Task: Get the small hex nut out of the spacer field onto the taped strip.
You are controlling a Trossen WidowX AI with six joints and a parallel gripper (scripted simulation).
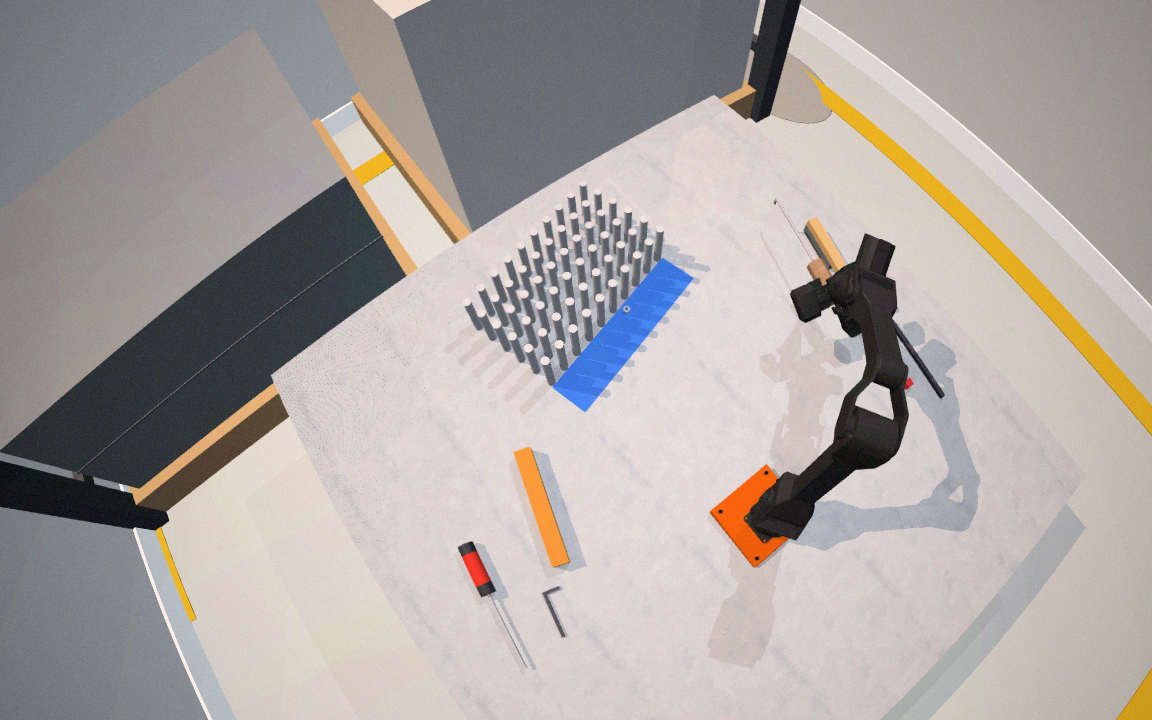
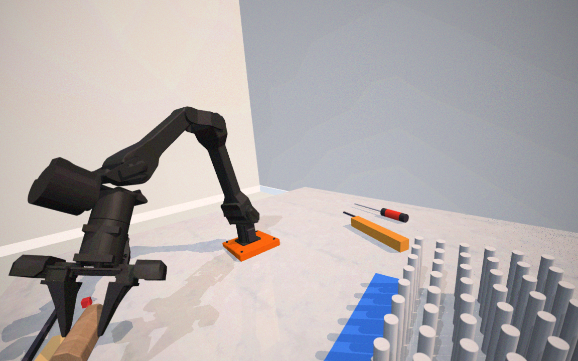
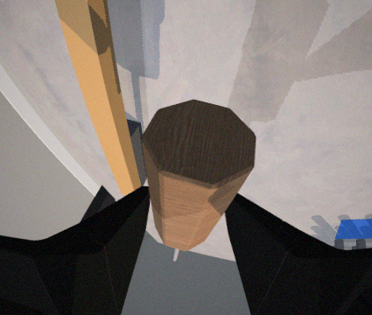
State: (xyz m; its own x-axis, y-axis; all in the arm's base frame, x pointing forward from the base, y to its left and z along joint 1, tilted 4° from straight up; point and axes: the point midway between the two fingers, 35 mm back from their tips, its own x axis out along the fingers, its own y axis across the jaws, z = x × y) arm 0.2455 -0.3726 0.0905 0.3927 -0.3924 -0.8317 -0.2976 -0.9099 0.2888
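Now: the wood-handled hook tool 100 mm ahead of my gripper tip, 30 mm to the right of it and 10 mm below it. Round my gripper tip: blue taped strip 200 mm ahead, 350 mm to the left, 100 mm below; then orange bar 20 mm ahead, 680 mm to the left, 80 mm below; then red cube 270 mm behind, 40 mm to the right, 90 mm below.
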